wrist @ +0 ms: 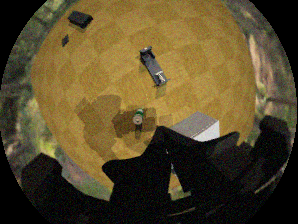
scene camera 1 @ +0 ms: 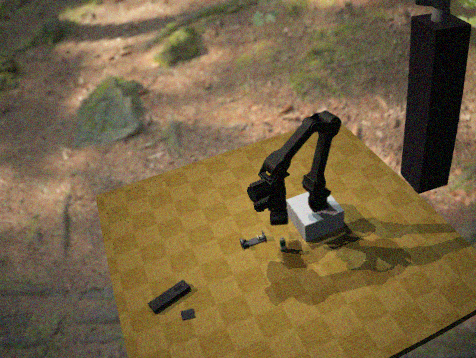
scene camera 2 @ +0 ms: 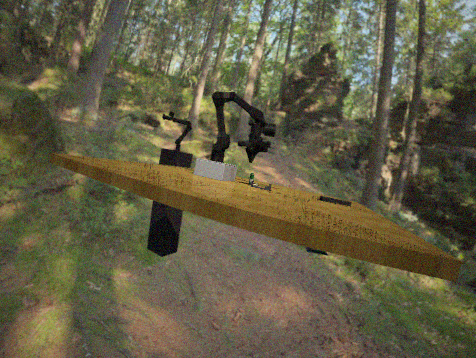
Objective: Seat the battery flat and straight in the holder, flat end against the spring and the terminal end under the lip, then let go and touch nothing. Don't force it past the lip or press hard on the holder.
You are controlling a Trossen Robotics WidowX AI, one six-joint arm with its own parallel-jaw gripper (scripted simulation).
Note:
The gripper (scene camera 1: 279, 221) is shut and holds nothing.
The gripper is seen too in the wrist view (wrist: 160, 128).

